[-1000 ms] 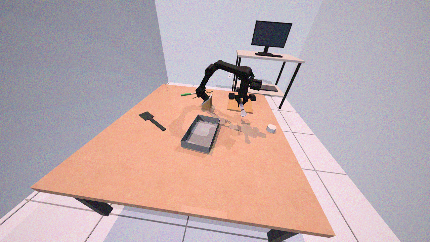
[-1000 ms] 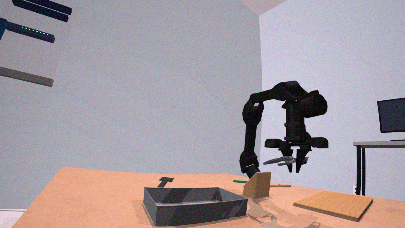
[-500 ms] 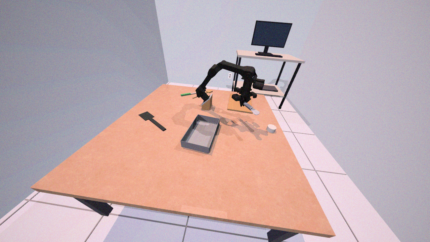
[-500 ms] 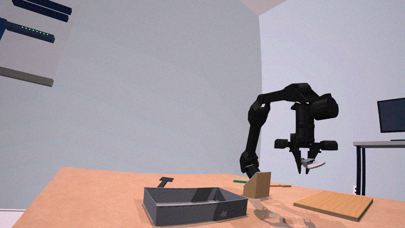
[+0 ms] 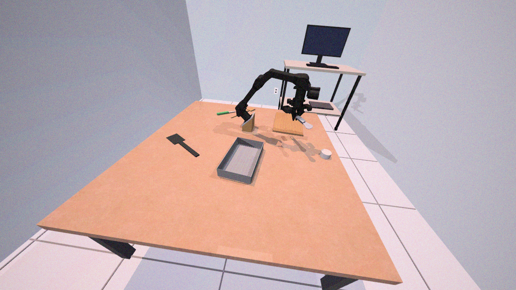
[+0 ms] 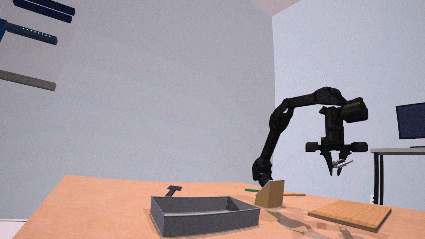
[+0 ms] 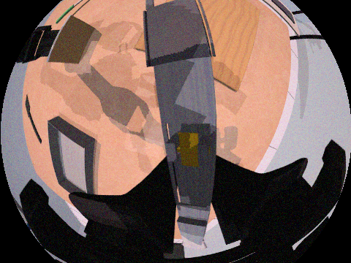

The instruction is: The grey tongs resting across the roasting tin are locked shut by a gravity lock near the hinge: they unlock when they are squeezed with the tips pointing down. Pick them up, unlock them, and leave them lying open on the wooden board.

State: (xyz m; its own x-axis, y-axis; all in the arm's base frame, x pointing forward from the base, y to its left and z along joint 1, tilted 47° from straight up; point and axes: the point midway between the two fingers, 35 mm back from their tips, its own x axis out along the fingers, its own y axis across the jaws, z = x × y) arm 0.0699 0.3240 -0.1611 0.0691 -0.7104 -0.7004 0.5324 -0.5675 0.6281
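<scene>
Now: the wooden board 280 mm behind my gripper tip, 30 mm to the right of it and 160 mm below it. Also, from my gripper tip: small white cylinder (90 mm ahead, 240 mm to the left, 150 mm below); then roasting tin (300 mm ahead, 260 mm to the right, 140 mm below); then yellow lock mark (20 mm behind, 10 mm to the right, 40 mm above).
</scene>
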